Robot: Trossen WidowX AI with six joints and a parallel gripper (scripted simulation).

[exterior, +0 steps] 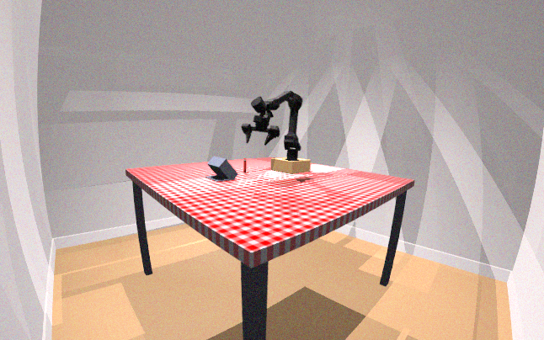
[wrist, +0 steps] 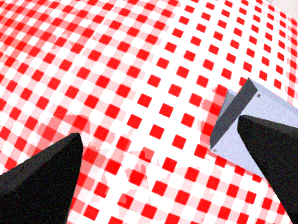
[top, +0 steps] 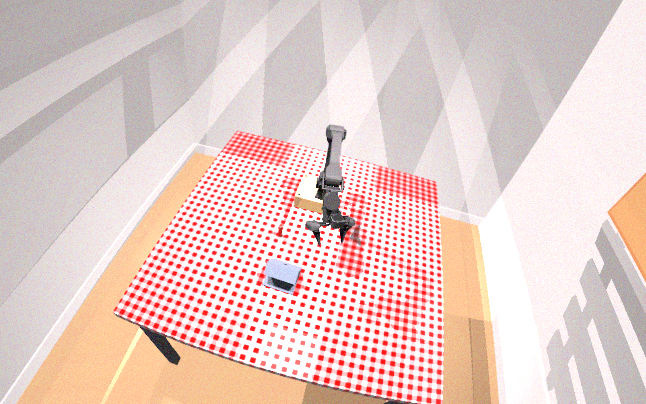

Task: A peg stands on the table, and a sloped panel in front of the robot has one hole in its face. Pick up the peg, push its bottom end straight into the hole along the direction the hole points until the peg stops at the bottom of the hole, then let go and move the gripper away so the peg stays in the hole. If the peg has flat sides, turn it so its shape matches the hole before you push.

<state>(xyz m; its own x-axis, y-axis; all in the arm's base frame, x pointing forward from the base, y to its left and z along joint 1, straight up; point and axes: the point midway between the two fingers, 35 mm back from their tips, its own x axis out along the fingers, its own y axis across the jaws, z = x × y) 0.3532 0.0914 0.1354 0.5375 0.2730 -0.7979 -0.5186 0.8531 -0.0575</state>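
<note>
The peg is 11 cm behind my gripper tip, 23 cm to the right of it and 13 cm below it. The rest, counted from my gripper tip: panel 9 cm ahead, 16 cm to the right, 13 cm below.
</note>
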